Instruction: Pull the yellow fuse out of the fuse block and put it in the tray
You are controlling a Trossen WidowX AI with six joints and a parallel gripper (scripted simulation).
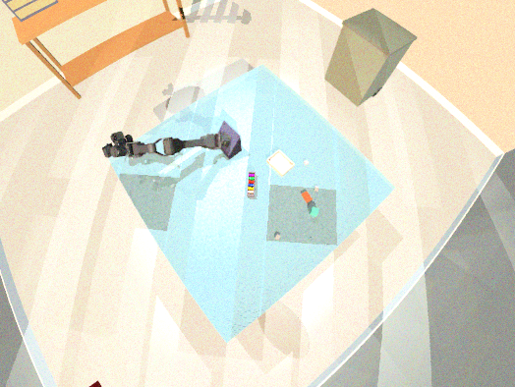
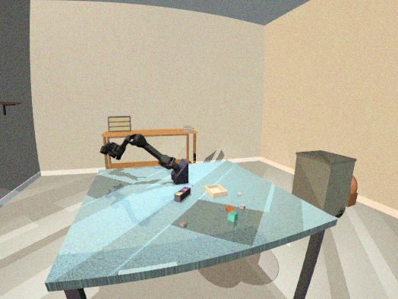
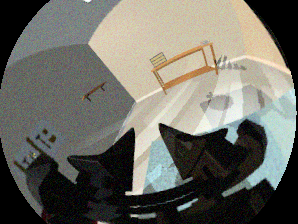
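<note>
The yellow fuse lies 76 cm ahead of my gripper tip, 39 cm to the left of it and 14 cm below it. Also, from my gripper tip: orange block 101 cm ahead, 58 cm to the left, 15 cm below; tray 77 cm ahead, 63 cm to the left, 16 cm below; teal cube 110 cm ahead, 53 cm to the left, 14 cm below.
</note>
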